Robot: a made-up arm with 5 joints.
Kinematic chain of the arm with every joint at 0, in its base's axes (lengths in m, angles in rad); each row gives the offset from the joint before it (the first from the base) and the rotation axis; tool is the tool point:
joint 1: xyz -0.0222 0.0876 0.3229 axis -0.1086 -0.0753 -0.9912
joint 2: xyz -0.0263 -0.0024 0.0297 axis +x
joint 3: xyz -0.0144 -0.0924 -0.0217 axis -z
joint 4: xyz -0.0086 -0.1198 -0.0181 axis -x
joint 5: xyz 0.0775 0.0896 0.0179 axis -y
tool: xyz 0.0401 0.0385 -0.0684
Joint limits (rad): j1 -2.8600..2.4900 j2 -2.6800..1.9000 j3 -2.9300..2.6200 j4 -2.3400..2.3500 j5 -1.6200..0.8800
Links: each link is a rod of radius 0.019 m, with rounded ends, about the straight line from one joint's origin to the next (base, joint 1, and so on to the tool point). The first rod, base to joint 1, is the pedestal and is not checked.
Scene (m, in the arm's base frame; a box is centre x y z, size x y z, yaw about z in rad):
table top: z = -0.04
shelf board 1: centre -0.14 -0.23 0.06 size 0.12 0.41 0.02 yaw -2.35
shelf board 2: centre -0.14 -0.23 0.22 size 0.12 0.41 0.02 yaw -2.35
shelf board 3: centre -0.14 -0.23 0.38 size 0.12 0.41 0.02 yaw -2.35
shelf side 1: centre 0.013 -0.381 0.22 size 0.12 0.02 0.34 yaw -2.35
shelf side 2: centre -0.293 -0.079 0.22 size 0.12 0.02 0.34 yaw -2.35
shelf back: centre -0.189 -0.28 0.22 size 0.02 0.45 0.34 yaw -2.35
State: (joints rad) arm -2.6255 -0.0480 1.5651 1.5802 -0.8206
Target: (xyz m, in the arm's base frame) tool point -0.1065 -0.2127 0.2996
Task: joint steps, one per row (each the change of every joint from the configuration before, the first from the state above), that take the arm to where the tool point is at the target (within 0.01 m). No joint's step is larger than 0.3 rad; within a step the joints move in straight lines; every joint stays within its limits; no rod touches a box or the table.
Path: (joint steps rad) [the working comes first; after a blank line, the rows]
Joints at the target: -0.9807 -0.5394 1.8830 2.3500 -0.7798
Straight joint move there: clear.

1: 0.2741 -0.0819 0.0530 0.1283 0.0068
2: 0.2742 -0.0819 0.0530 0.1283 0.0068
3: 0.2741 -0.0819 0.0529 0.1283 0.0068
4: 0.2741 -0.0819 0.0530 0.1283 0.0068
5: 0.2741 -0.0819 0.0530 0.1283 0.0068
6: 0.2742 -0.0819 0.0530 0.1283 0.0068

